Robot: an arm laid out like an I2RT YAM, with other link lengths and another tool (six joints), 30 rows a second.
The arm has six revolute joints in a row. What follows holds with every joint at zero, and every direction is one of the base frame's. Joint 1 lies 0.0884 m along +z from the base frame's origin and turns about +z. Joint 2 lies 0.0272 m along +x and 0.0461 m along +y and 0.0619 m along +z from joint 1 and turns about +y. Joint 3 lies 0.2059 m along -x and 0.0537 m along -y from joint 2 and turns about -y. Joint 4 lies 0.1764 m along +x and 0.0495 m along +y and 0.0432 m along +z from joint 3 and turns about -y. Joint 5 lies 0.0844 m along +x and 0.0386 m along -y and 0.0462 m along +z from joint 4 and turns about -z. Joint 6 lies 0.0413 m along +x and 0.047 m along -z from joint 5 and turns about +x. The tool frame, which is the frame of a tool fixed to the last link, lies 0.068 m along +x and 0.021 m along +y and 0.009 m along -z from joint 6; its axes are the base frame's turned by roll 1.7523, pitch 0.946 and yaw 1.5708 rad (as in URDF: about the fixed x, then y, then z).
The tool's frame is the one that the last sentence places.
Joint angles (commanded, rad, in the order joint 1, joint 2, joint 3, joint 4, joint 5, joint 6), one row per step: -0.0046 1.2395 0.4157 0.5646 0.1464 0.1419; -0.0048 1.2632 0.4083 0.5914 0.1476 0.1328; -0.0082 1.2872 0.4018 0.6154 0.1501 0.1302; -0.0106 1.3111 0.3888 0.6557 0.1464 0.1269; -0.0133 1.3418 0.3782 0.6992 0.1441 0.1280; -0.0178 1.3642 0.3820 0.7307 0.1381 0.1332; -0.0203 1.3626 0.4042 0.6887 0.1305 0.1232
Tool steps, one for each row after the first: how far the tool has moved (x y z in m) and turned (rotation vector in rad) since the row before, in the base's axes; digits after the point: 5 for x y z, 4 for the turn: 0.00115 -0.00025 -0.00413 -0.0090 0.0057 0.0010; 0.00110 -0.00132 -0.00431 -0.0031 0.0069 -0.0051; 0.00079 -0.00034 -0.00339 -0.0022 -0.0029 0.0020; 0.00143 -0.00057 -0.00376 0.0016 -0.0024 -0.0008; 0.00300 -0.00072 0.00102 0.0063 -0.0137 0.0000; 0.00143 -0.00001 -0.00045 -0.0072 0.0197 0.0074
